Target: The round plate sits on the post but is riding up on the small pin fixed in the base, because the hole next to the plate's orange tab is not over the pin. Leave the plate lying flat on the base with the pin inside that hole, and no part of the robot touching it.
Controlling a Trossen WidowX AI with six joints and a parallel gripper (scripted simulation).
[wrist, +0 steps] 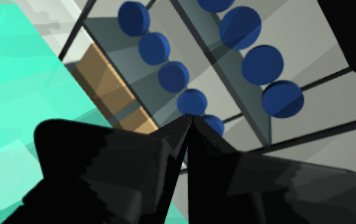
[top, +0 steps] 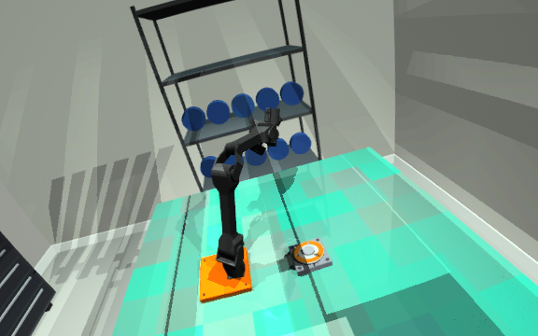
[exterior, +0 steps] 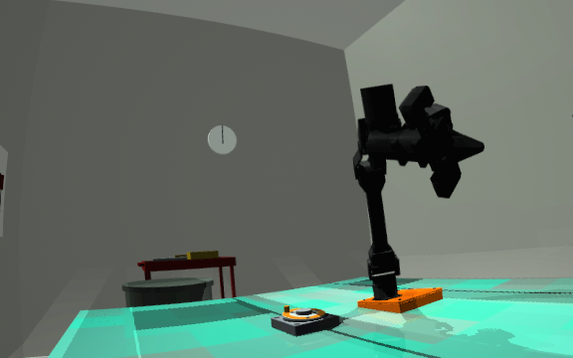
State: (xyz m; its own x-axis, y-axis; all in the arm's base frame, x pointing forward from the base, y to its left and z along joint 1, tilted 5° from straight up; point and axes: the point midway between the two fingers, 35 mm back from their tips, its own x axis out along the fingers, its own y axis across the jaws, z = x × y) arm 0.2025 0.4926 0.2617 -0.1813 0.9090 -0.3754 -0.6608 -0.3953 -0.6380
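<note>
The round plate is 80 mm ahead of my gripper tip, 510 mm to the right of it and 270 mm below it. Also, from my gripper tip: base (70 mm ahead, 500 mm to the right, 290 mm below).
</note>
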